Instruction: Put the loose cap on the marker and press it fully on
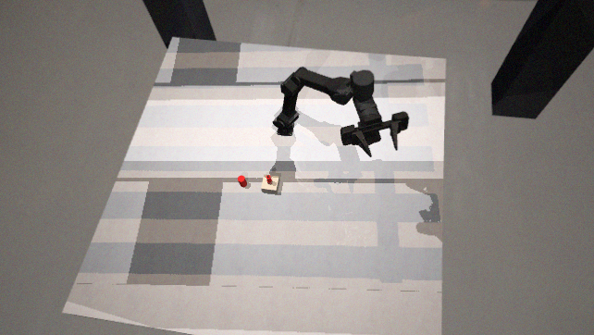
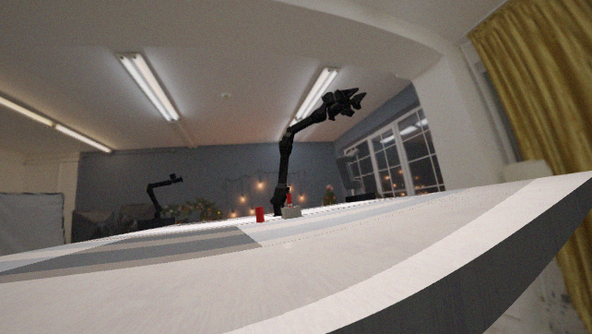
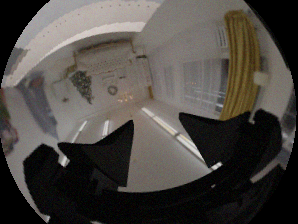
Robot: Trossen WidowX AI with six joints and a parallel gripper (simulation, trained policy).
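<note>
Now: the red cap 7 cm behind my gripper tip, 50 cm to the right of it and 49 cm below it. Also, from my gripper tip: pale holder block: 8 cm behind, 39 cm to the right, 49 cm below; red marker: 8 cm behind, 39 cm to the right, 44 cm below.
</note>
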